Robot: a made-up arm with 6 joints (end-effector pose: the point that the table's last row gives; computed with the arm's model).
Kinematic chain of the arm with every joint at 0, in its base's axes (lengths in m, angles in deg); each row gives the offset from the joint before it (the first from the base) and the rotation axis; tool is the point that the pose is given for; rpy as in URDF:
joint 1: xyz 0 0 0.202 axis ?
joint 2: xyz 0 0 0 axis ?
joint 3: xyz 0.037 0 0.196 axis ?
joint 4: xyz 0.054 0 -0.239 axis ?
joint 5: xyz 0 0 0 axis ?
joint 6: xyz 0.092 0 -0.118 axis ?
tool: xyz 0 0 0 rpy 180 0 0
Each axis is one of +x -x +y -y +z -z.
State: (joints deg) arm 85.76 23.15 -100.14 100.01 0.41 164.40
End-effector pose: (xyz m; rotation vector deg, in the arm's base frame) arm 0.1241 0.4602 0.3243 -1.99 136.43 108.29
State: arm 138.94 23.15 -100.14 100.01 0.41 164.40
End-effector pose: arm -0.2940 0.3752 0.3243 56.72 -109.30 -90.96
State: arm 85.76 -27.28 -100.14 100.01 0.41 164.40
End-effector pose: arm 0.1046 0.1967 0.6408 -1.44 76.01 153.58
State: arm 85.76 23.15 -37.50 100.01 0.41 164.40
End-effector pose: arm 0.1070 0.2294 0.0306 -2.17 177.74 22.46
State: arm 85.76 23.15 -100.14 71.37 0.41 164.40
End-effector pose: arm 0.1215 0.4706 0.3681 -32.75 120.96 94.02
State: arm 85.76 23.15 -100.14 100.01 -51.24 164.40
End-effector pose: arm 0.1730 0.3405 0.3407 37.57 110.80 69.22
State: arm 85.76 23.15 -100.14 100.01 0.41 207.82
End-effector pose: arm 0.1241 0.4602 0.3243 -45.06 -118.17 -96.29
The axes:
joint 1: +z
joint 2: +y
joint 3: +y
joint 4: -z
joint 5: +y
joint 6: -z

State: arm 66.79 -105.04 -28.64 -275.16 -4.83 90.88
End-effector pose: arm 0.0969 -0.0309 0.4734 -24.00 41.78 57.04
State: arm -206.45 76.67 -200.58 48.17 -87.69 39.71
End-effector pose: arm -0.1834 0.1924 0.4080 -22.79 50.54 27.37
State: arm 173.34 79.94 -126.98 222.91 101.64 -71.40
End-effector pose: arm -0.5125 0.1518 0.1032 -49.39 17.91 75.52
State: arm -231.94 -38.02 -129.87 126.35 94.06 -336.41
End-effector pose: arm 0.0129 -0.1788 0.7212 34.58 -92.10 83.98
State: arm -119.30 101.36 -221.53 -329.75 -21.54 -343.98
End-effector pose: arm -0.2397 -0.2945 0.4284 -4.93 -47.63 96.09
